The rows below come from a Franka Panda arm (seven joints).
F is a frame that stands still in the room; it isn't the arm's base.
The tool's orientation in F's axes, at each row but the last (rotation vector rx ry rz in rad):
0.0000, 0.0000, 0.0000
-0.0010, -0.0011, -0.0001
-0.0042, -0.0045, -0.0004
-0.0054, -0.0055, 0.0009
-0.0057, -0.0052, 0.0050
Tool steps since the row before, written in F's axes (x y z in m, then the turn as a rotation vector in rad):
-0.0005, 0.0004, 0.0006, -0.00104, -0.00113, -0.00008
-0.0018, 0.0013, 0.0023, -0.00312, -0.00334, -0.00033
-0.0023, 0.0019, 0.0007, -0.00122, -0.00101, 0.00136
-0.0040, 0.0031, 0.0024, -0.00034, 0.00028, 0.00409
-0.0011, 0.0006, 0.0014, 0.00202, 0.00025, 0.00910
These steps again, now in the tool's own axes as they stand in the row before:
-0.0005, 0.0004, 0.0006, -0.00104, -0.00113, -0.00008
-0.0018, 0.0013, 0.0023, -0.00312, -0.00334, -0.00033
-0.0023, 0.0019, 0.0007, -0.00121, -0.00102, 0.00136
-0.0040, 0.0031, 0.0024, -0.00032, 0.00026, 0.00409
-0.0011, 0.0006, 0.0014, 0.00207, 0.00019, 0.00909

